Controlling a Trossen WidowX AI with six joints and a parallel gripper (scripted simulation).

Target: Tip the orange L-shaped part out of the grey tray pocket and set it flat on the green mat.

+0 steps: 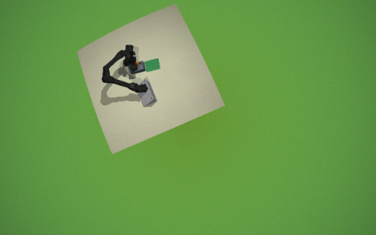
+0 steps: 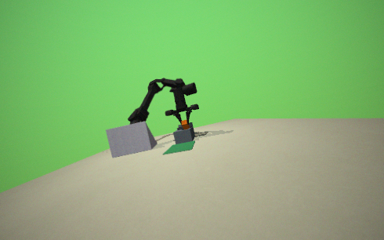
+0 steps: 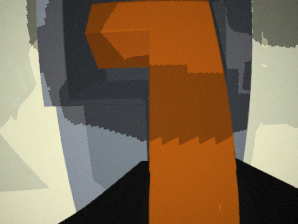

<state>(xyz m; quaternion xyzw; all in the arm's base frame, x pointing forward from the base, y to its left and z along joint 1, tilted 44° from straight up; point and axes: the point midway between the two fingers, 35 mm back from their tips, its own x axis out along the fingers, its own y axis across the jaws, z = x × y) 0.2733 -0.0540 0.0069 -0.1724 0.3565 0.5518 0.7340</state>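
Now: gripper tip 6 cm past the green mat, 13 cm to the left of it and 10 cm above it. Round my gripper tip: orange L-shaped part 4 cm to the left, 3 cm below.
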